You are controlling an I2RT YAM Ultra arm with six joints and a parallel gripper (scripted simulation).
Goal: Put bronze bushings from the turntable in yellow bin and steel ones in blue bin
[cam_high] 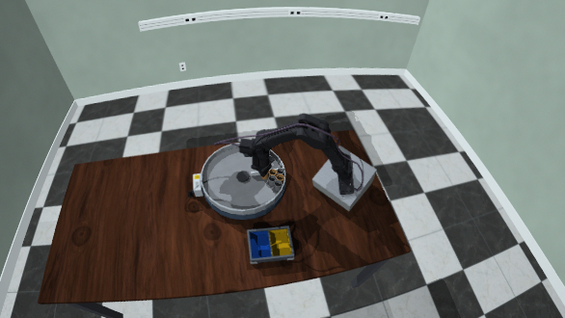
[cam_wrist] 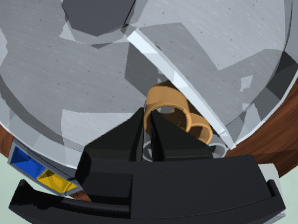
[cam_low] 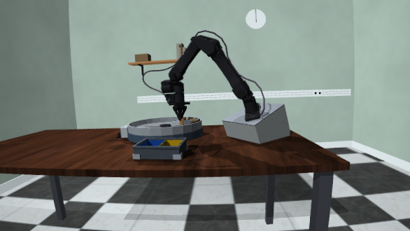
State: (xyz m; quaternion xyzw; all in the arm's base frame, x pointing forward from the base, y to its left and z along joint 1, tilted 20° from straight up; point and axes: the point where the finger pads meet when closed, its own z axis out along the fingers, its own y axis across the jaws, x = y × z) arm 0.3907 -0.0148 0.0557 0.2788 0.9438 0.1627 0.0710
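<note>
The bin tray is 330 mm to the left of my hand, 70 mm below it and 50 mm behind it. Also, from my hand: grey turntable: 100 mm ahead, 40 mm below, 10 mm to the right; then yellow bin: 330 mm to the left, 90 mm behind, 80 mm below; then blue bin: 340 mm to the left, 80 mm below, 10 mm behind.
</note>
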